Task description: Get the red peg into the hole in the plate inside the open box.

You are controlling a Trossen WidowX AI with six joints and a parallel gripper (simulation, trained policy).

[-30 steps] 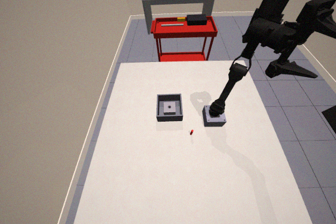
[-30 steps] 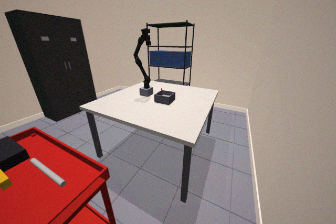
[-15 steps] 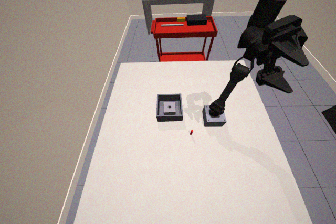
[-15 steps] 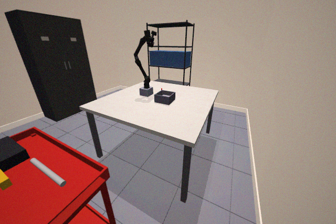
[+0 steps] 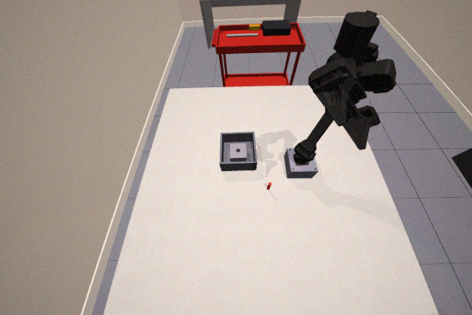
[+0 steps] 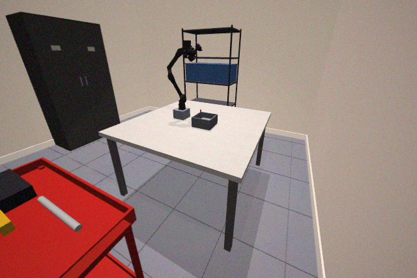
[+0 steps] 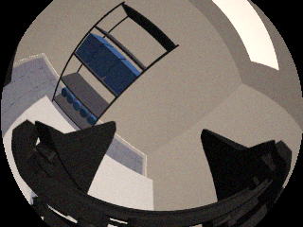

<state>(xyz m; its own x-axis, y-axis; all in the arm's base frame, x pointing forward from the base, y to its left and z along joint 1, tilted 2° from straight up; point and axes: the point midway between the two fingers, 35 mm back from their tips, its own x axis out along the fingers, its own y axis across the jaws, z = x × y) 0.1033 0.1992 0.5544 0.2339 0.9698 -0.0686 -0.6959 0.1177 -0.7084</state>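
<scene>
My gripper tip is 620 mm above the red peg, 110 mm to the left of it and 60 mm short of it. From my gripper tip the other things lie so: plate 610 mm below, 310 mm to the right, 200 mm ahead; grey box 630 mm below, 310 mm to the right, 200 mm ahead.
</scene>
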